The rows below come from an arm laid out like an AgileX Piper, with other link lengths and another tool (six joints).
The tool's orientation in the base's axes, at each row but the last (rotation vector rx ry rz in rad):
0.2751 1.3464 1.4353
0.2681 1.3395 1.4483
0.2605 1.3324 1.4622
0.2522 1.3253 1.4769
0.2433 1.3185 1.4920
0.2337 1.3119 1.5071
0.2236 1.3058 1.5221
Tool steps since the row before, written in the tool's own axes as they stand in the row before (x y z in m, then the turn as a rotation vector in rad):
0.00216 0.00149 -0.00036 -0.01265 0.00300 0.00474
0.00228 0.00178 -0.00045 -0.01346 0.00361 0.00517
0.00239 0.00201 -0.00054 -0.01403 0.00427 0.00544
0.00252 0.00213 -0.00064 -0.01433 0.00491 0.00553
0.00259 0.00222 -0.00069 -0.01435 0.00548 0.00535
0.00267 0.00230 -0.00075 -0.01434 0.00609 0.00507
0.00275 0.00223 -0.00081 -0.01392 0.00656 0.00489
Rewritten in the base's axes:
-0.00188 0.00187 0.00006 0.00679 -0.00664 0.01006
-0.00217 0.00196 0.00021 0.00710 -0.00690 0.01109
-0.00242 0.00202 0.00031 0.00716 -0.00705 0.01198
-0.00264 0.00206 0.00031 0.00699 -0.00711 0.01267
-0.00278 0.00206 0.00032 0.00655 -0.00712 0.01308
-0.00293 0.00207 0.00032 0.00600 -0.00717 0.01346
-0.00300 0.00204 0.00020 0.00542 -0.00687 0.01357

